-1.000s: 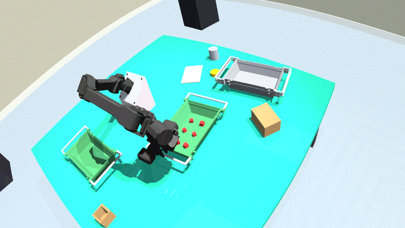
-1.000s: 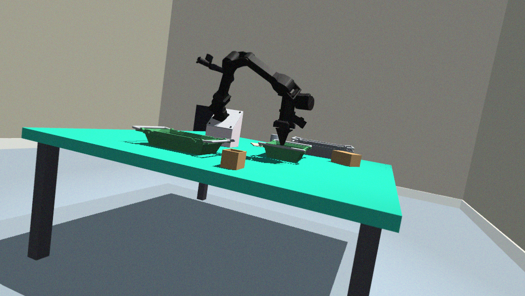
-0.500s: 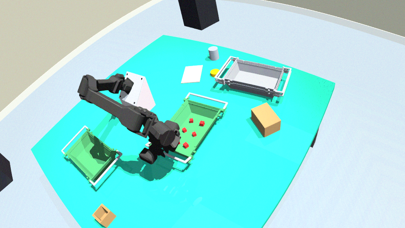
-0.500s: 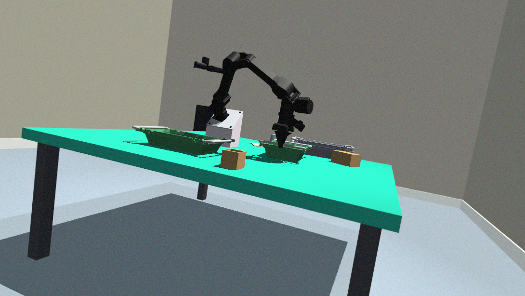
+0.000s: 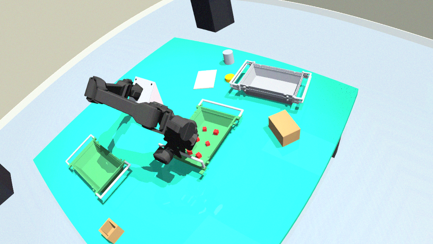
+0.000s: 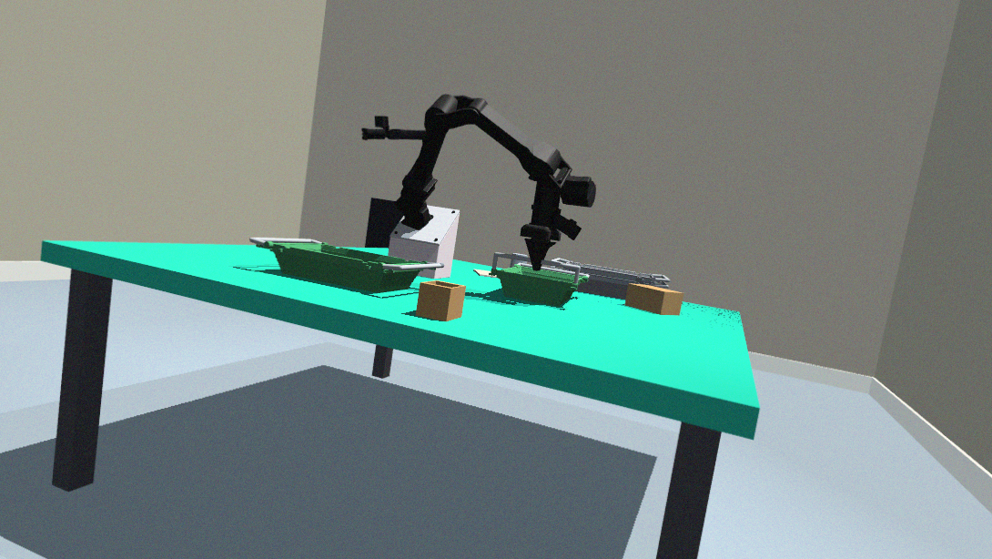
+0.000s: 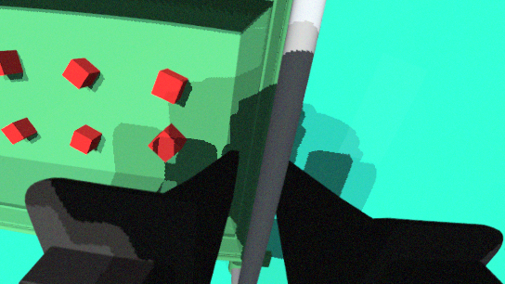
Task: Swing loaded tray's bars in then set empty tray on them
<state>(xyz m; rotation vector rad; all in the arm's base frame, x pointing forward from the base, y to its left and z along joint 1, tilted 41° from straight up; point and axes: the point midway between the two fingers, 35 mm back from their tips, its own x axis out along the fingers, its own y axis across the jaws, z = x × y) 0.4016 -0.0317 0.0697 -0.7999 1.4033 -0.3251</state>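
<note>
Now: the green tray 290 mm behind my gripper tip, 290 mm to the right of it and 30 mm below it. Round my gripper tip: grey cylinder: 350 mm behind, 600 mm to the left, 40 mm below; white card: 340 mm behind, 410 mm to the left, 70 mm below; yellow disc: 230 mm behind, 480 mm to the left, 60 mm below.
</note>
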